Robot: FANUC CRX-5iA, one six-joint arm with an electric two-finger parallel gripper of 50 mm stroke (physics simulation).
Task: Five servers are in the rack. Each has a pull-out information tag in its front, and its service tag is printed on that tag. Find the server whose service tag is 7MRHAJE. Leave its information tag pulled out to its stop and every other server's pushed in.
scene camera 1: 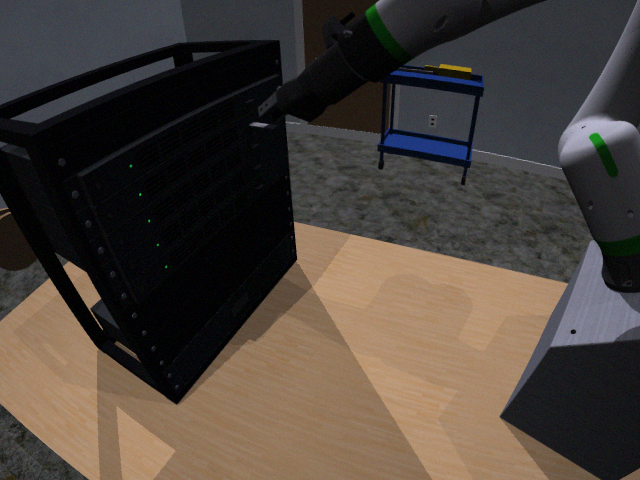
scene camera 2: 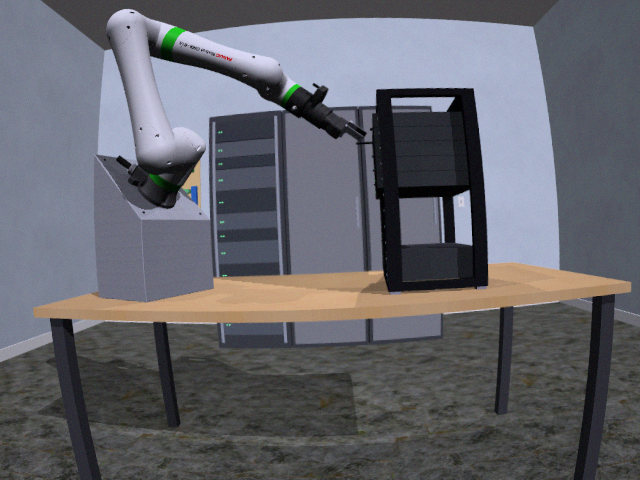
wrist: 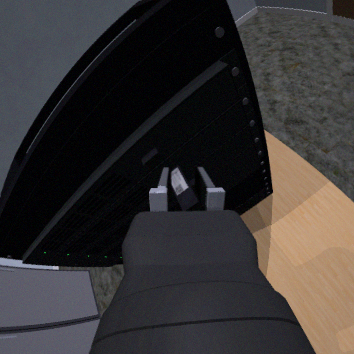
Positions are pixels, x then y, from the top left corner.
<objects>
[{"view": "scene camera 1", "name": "gripper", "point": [267, 115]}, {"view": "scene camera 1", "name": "black rack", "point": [150, 189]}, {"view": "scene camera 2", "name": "gripper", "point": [363, 137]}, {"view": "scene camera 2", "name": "black rack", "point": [417, 154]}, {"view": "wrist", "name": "gripper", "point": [182, 176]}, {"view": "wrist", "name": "black rack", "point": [181, 83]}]
</objects>
